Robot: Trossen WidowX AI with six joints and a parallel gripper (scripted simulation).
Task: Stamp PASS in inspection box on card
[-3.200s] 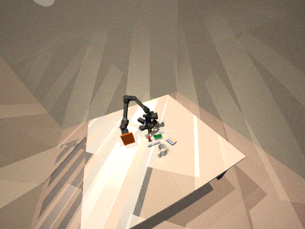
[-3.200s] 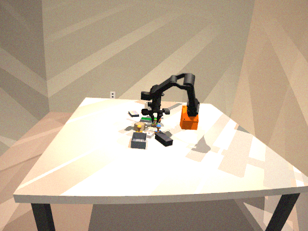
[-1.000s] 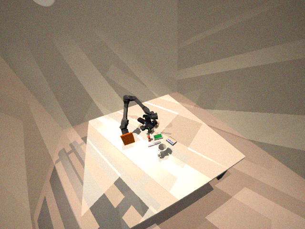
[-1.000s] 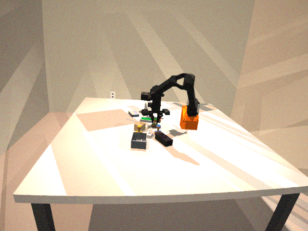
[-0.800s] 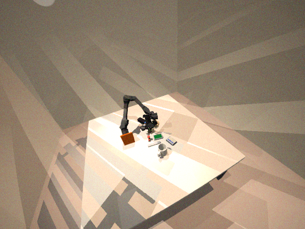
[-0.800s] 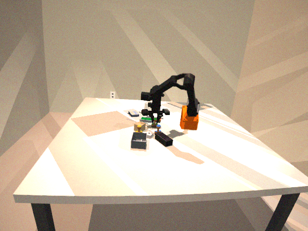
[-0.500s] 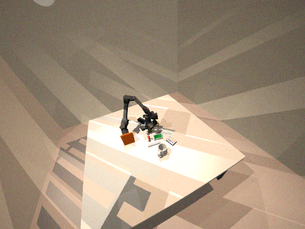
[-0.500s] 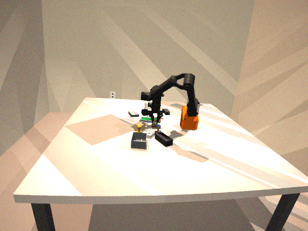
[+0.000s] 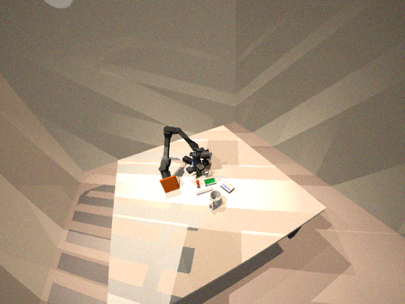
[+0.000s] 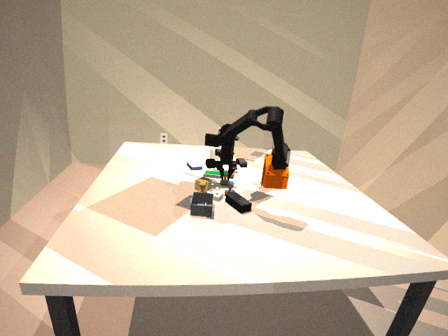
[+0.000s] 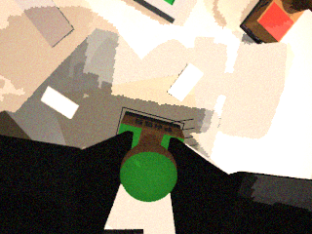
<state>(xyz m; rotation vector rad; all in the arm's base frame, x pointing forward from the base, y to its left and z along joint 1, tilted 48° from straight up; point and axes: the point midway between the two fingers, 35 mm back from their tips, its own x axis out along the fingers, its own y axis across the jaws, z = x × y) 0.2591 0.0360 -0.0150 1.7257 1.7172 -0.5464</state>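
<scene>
The pale card is 3 cm below my gripper tip, 1 cm to the left of it and 1 cm ahead of it. The rest, counted from my gripper tip: red-knobbed stamp (10 cm to the right, 5 cm behind); green-knobbed stamp (right at my gripper tip); blue-knobbed stamp (11 cm to the left, 1 cm behind).
</scene>
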